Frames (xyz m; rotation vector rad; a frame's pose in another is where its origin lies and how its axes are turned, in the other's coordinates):
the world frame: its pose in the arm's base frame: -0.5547 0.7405 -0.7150 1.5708 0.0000 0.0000
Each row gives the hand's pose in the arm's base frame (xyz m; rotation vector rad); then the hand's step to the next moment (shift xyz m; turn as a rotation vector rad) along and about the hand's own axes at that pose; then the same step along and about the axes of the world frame.
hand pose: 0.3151 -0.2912 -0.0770 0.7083 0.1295 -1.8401
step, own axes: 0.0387 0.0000 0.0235 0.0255 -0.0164 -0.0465
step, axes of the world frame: -0.0178 -0.0012 0.0416 -0.0012 -0.0553 -0.0047
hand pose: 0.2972 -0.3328 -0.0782 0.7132 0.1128 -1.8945
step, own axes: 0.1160 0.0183 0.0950 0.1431 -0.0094 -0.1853
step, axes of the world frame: -0.0549 0.0213 0.1391 0.0328 -0.2286 0.0395
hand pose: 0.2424 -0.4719 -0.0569 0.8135 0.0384 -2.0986
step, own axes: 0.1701 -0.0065 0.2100 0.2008 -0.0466 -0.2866
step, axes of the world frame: -0.1881 0.0680 0.1819 0.0357 -0.3502 0.0263
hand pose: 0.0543 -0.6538 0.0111 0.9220 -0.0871 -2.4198
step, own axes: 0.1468 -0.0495 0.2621 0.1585 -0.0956 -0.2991
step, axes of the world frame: -0.2797 0.1002 0.0665 0.0469 -0.3465 -0.0386
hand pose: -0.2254 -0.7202 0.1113 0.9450 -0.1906 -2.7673
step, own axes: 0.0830 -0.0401 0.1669 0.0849 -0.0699 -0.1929
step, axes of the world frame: -0.1732 0.0747 -0.0280 0.0423 -0.2148 -0.0370
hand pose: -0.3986 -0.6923 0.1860 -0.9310 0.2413 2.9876
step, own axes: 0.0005 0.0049 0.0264 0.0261 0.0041 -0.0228
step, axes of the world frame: -0.0156 0.0219 0.0010 -0.0088 -0.0327 0.0085
